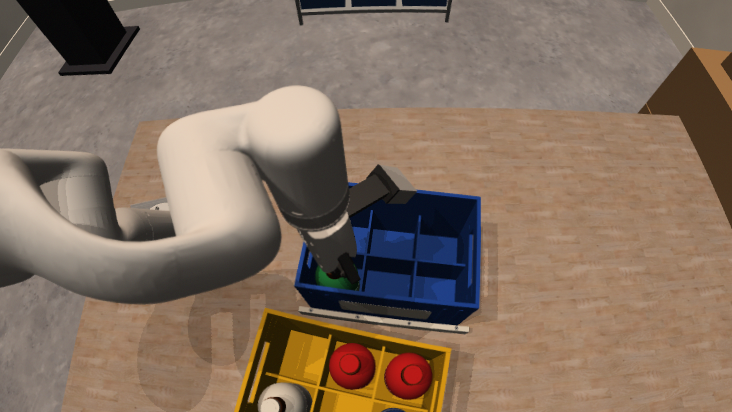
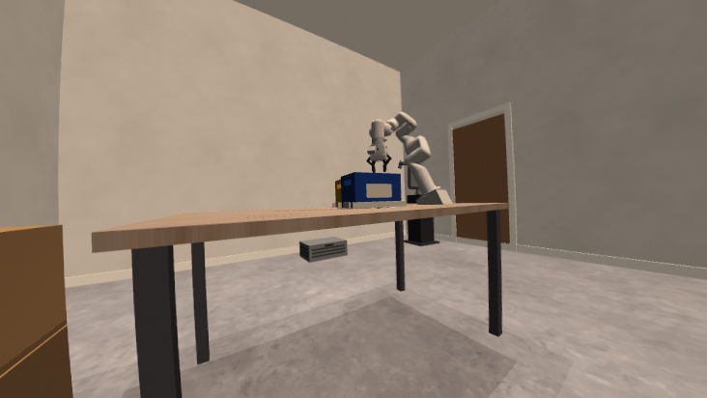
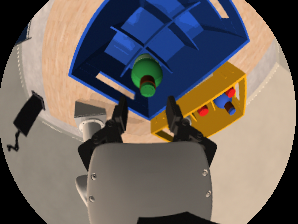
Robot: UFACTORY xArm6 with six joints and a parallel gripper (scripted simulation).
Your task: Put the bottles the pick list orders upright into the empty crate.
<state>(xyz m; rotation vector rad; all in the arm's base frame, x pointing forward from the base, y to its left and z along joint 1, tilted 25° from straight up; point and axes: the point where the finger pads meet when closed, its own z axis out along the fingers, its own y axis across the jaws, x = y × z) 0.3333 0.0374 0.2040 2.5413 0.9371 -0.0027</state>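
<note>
My hand is 160 mm to the left of the red bottle, 130 mm short of it and 130 mm above it. The rest, counted from my hand: yellow crate (190 mm to the right, 130 mm below, 40 mm ahead); then green-capped bottle (130 mm below); then blue crate (130 mm below, 90 mm ahead, 40 mm to the left).
</note>
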